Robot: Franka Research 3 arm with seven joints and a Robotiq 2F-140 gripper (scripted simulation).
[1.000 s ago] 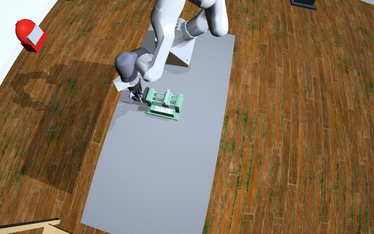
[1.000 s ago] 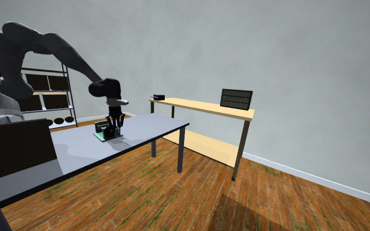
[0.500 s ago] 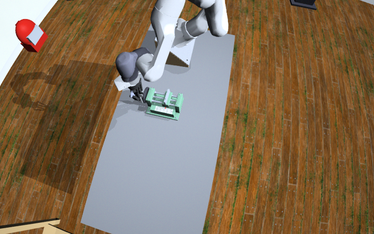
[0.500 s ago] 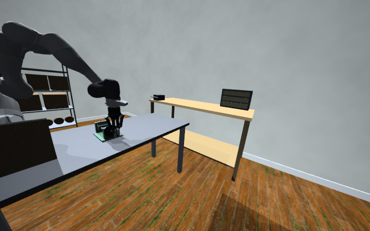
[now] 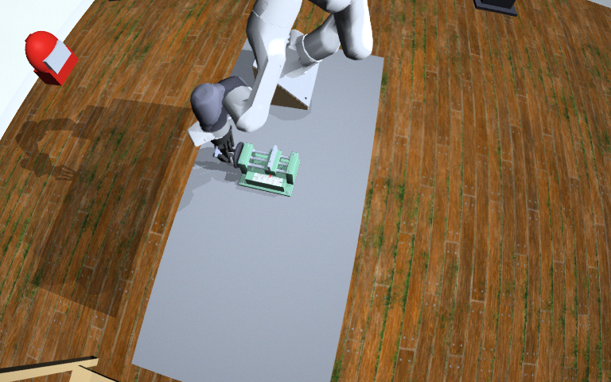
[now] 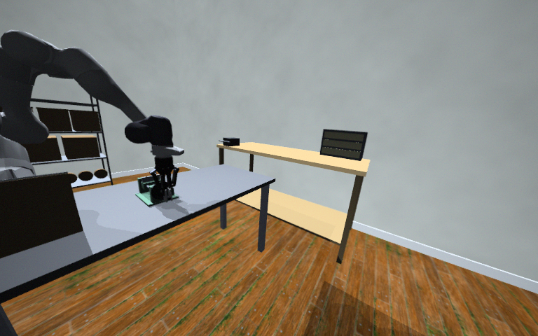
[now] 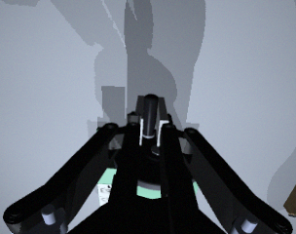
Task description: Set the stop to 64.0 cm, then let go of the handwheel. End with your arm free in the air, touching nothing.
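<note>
Right now my hand is 2 cm to the right of the dark handwheel and 1 cm above it. The rest, counted from my hand: stop carriage 16 cm to the left, 3 cm above, 2 cm ahead.
</note>
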